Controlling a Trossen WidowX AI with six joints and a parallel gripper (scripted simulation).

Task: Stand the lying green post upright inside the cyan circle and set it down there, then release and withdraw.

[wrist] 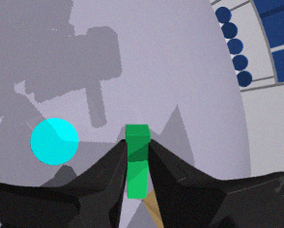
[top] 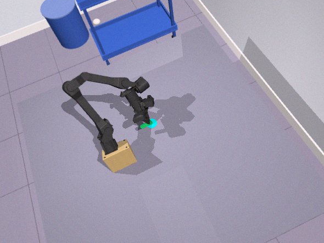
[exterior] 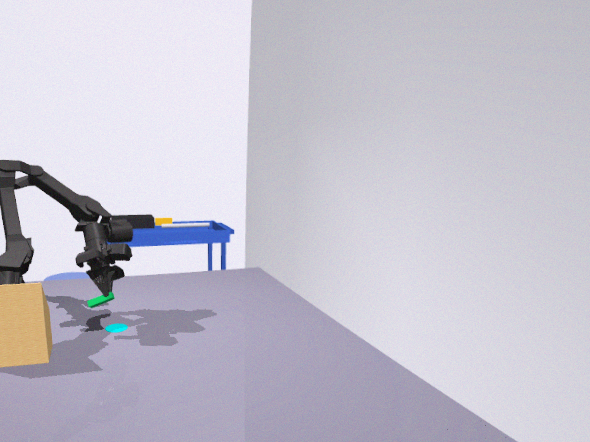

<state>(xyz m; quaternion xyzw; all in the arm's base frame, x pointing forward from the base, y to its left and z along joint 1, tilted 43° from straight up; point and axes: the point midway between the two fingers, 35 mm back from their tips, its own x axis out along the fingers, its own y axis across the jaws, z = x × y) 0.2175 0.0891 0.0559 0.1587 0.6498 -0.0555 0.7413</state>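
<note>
Now: gripper tip 10 mm short of the cyan circle, 50 mm to the right of it and 110 mm above it. Round my gripper tip: green post: 20 mm behind, 10 mm below.
</note>
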